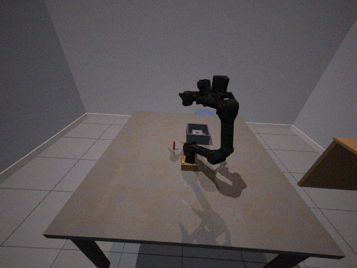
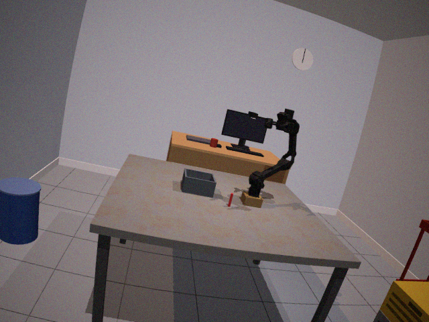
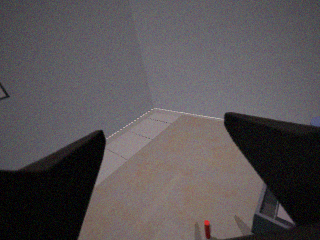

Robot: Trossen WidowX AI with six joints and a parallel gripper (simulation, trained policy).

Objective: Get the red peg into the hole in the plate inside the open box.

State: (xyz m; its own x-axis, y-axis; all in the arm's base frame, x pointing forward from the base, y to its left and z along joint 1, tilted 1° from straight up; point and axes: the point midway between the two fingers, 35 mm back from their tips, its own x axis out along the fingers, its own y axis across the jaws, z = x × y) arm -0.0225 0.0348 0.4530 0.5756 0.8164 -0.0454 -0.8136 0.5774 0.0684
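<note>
My gripper tip is 14 cm short of the red peg, 8 cm to the right of it and 47 cm above it. Also, from my gripper tip: grey box 35 cm ahead, 8 cm to the right, 48 cm below; light plate 35 cm ahead, 8 cm to the right, 46 cm below.
</note>
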